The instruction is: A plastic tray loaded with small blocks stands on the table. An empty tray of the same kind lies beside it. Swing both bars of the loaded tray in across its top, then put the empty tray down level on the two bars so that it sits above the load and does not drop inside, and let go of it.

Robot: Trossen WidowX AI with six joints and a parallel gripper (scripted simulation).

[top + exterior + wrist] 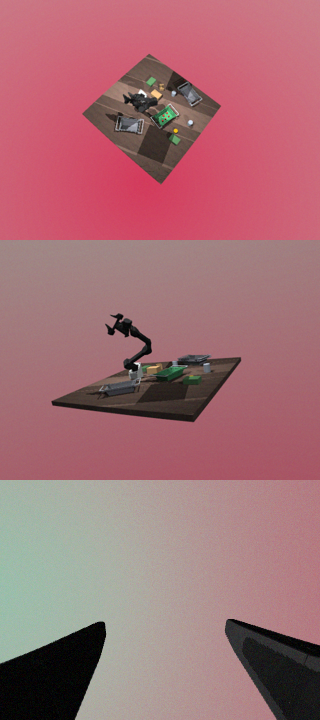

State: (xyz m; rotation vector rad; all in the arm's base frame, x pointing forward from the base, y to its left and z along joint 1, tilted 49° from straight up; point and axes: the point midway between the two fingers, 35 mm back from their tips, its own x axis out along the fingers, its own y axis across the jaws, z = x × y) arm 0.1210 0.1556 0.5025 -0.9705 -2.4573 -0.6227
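The grey tray lies 80 mm ahead of my gripper tip, 100 mm to the right of it and 540 mm below it. Also, from my gripper tip: brown crate 70 mm ahead, 570 mm to the left, 570 mm below; then yellow disc 560 mm ahead, 180 mm to the left, 570 mm below.
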